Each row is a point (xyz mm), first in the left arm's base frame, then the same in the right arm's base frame.
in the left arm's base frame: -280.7 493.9 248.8
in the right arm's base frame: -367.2 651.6 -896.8
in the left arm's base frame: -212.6 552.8 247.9
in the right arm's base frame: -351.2 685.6 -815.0
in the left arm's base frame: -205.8 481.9 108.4
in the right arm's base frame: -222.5 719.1 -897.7
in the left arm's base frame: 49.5 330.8 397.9
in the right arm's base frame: -199.0 379.7 -660.9
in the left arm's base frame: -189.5 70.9 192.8
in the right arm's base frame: -91.7 351.9 -1053.9
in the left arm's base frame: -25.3 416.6 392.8
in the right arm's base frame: -277.6 460.2 -679.4
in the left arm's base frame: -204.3 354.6 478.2
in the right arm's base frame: -415.5 388.5 -817.3
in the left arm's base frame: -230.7 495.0 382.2
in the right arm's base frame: -427.5 559.9 -806.0
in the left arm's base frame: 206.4 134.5 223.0
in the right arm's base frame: 97.8 316.1 -701.0
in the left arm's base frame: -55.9 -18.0 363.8
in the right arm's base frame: -88.2 154.6 -927.2
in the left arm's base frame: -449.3 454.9 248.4
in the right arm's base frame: -451.1 650.0 -1048.2
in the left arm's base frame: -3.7 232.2 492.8
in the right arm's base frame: -252.1 253.8 -714.5
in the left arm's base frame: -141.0 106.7 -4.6
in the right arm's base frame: 54.8 495.9 -1073.9
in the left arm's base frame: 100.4 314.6 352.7
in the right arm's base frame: -131.1 387.7 -646.2
